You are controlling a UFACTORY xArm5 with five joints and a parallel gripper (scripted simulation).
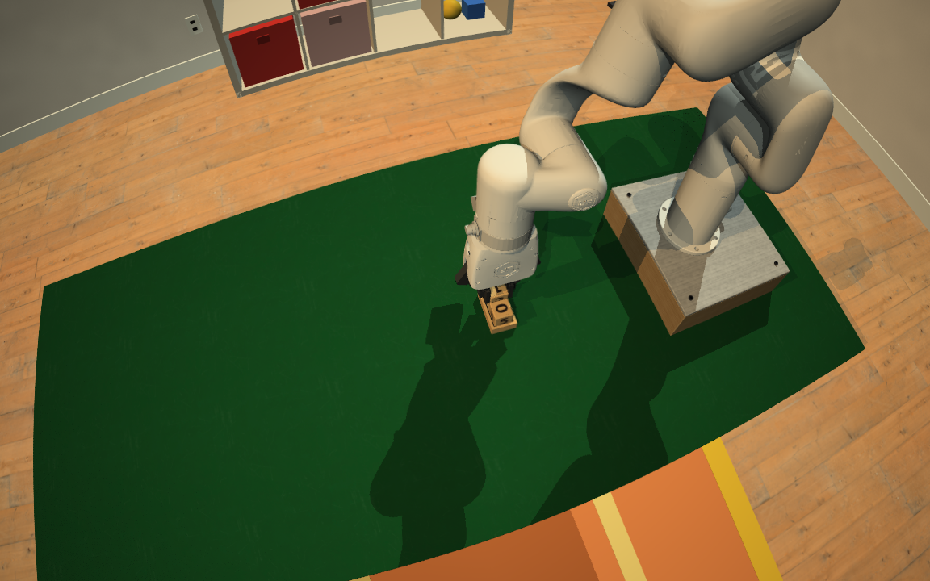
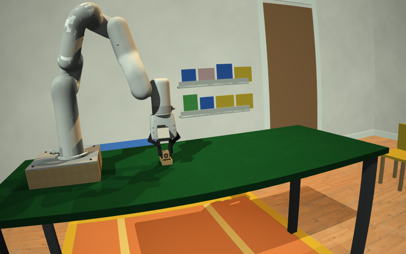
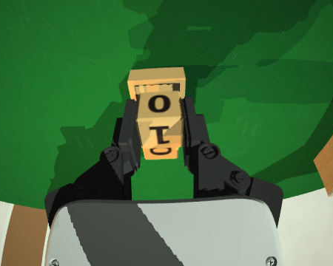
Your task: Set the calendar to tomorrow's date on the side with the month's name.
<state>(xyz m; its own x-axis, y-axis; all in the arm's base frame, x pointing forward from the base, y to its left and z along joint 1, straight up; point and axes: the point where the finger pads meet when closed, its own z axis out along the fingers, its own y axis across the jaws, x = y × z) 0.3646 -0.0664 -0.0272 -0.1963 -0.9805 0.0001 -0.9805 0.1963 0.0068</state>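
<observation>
My gripper is now 4 cm above the wooden tray and 2 cm to the right of it. Round my hand: date cube: 3 cm to the left, 3 cm below, 1 cm ahead.
</observation>
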